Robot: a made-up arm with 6 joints.
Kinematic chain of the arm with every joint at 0, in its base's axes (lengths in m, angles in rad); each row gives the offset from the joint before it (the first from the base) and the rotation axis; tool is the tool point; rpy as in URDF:
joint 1: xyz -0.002 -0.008 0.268 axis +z
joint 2: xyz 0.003 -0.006 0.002 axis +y
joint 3: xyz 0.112 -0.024 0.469 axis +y
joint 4: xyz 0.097 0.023 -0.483 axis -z
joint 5: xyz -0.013 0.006 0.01 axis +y
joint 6: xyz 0.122 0 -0.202 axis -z
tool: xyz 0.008 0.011 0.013 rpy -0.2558 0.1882 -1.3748
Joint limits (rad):
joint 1: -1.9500..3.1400
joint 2: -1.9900..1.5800
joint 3: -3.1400..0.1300
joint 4: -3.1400..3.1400
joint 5: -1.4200..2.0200
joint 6: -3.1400..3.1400
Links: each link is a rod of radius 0.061 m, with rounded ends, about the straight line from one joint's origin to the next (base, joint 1, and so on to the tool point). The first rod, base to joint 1, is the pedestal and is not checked.
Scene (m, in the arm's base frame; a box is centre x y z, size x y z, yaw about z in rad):
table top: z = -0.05
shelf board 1: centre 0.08 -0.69 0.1 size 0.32 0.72 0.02 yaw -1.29
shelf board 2: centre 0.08 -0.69 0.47 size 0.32 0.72 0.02 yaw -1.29
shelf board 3: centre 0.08 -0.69 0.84 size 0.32 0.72 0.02 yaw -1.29
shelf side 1: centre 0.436 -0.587 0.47 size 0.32 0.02 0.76 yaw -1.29
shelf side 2: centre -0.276 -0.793 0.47 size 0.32 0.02 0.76 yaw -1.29
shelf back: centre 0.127 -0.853 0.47 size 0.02 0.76 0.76 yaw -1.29
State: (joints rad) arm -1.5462 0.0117 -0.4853 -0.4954 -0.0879 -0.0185
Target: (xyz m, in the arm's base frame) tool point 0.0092 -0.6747 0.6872
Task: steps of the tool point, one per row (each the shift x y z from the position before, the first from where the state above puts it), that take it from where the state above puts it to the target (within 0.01 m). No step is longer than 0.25 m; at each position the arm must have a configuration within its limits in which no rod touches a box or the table.
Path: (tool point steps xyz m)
1: -0.0404 0.0884 0.0176
2: -0.0257 0.0914 -0.0001
3: -0.0116 0.0896 -0.0175
4: -0.0617 -0.0595 0.2040
5: -0.0307 0.0520 0.2300
6: 0.0138 -0.1026 0.0265
7: 0.0305 -0.1130 0.0007
8: 0.0510 -0.1149 -0.0272

